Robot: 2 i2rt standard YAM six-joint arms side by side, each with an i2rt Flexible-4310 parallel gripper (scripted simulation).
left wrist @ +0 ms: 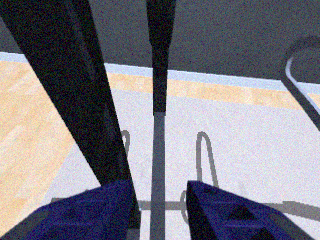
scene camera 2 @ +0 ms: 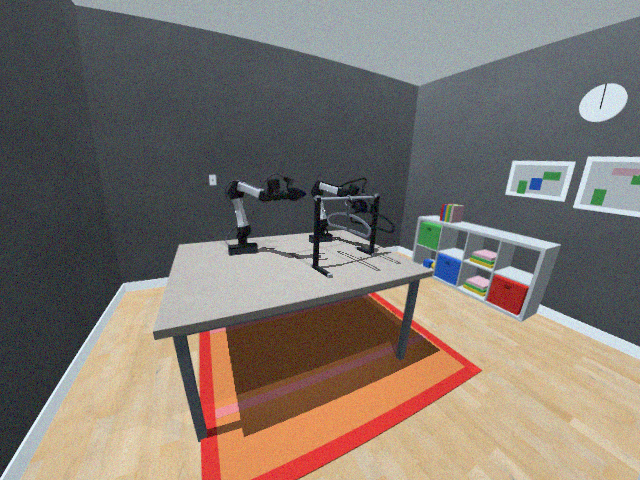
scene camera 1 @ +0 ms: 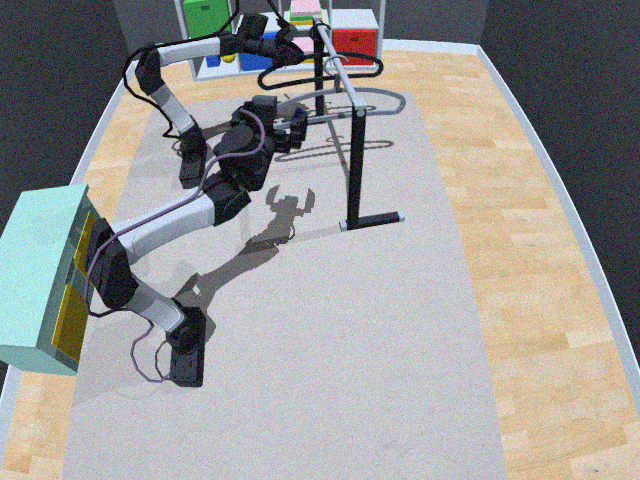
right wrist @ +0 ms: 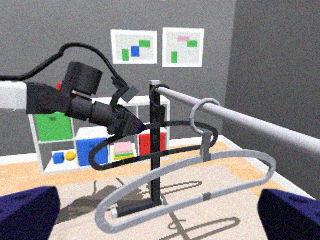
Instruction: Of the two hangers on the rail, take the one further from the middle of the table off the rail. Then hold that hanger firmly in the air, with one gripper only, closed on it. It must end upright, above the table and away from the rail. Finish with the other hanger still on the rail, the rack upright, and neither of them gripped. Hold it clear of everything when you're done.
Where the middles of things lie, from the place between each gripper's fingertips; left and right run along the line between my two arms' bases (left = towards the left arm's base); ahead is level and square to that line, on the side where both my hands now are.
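The grey hanger [right wrist: 204, 155] has my left gripper [scene camera 1: 304, 56] 70 mm short of it and 210 mm to the left of it. Going by its middle, the grey hanger is nearer to my left gripper than to my right hand.
As I count from my right hand, the grey hanger is 23 cm to the left, 17 cm ahead and 12 cm below.
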